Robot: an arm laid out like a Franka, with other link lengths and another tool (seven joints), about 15 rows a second.
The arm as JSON. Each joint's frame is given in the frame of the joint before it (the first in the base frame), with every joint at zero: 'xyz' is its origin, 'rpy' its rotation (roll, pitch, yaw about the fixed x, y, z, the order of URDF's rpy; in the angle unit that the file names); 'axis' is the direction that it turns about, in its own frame. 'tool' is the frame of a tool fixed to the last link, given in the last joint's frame.
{
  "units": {
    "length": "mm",
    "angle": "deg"
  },
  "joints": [
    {
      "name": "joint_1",
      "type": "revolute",
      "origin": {
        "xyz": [
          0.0,
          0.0,
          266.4
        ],
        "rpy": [
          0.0,
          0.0,
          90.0
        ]
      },
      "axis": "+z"
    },
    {
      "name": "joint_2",
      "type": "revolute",
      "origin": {
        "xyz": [
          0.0,
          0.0,
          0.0
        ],
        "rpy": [
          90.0,
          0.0,
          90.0
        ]
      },
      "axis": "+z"
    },
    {
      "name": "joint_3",
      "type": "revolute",
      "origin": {
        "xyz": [
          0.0,
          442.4,
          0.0
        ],
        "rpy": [
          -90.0,
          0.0,
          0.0
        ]
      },
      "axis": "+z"
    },
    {
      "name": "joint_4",
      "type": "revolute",
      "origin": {
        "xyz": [
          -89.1,
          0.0,
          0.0
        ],
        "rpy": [
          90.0,
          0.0,
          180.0
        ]
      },
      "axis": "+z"
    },
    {
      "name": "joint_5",
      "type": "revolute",
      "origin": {
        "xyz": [
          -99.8,
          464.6,
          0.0
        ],
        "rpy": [
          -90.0,
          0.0,
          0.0
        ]
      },
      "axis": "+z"
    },
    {
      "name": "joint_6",
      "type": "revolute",
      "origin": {
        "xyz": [
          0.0,
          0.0,
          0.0
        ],
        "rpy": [
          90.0,
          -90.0,
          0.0
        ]
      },
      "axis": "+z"
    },
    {
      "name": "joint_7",
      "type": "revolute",
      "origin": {
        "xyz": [
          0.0,
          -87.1,
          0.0
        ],
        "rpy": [
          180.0,
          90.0,
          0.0
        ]
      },
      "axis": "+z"
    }
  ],
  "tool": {
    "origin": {
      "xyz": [
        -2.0,
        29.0,
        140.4
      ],
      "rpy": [
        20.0,
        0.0,
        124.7
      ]
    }
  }
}
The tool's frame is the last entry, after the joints.
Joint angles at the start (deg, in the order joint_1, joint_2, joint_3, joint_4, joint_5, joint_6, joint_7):
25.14 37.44 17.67 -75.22 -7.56 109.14 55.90
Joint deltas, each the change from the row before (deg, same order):
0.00 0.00 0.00 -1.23 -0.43 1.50 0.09
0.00 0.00 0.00 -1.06 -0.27 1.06 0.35
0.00 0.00 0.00 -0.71 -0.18 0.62 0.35
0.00 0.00 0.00 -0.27 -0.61 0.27 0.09
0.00 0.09 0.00 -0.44 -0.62 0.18 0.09
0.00 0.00 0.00 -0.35 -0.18 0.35 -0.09
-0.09 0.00 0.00 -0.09 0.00 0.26 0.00
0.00 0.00 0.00 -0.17 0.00 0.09 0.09
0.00 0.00 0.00 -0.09 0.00 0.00 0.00
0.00 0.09 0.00 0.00 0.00 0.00 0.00
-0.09 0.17 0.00 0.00 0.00 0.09 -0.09
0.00 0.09 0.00 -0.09 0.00 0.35 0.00
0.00 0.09 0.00 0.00 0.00 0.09 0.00
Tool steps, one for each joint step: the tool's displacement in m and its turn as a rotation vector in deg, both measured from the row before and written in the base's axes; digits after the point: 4 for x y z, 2 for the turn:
-0.0017 0.0006 -0.0093 -0.05 -0.45 0.21
-0.0022 0.0000 -0.0084 -0.14 -0.14 -0.11
-0.0017 -0.0002 -0.0058 -0.16 -0.02 -0.18
0.0001 -0.0006 -0.0019 -0.39 -0.38 0.20
-0.0008 -0.0009 -0.0051 -0.60 -0.11 0.24
-0.0007 0.0000 -0.0027 -0.09 -0.10 0.22
0.0009 -0.0008 -0.0004 0.12 -0.12 -0.08
-0.0006 -0.0001 -0.0015 -0.05 0.06 -0.06
-0.0004 -0.0001 -0.0009 -0.06 0.07 0.02
0.0001 0.0000 -0.0014 -0.04 0.08 0.00
0.0011 -0.0009 -0.0025 -0.01 0.09 0.00
0.0003 0.0005 -0.0017 0.15 -0.10 0.01
0.0002 0.0002 -0.0012 0.02 0.02 0.00

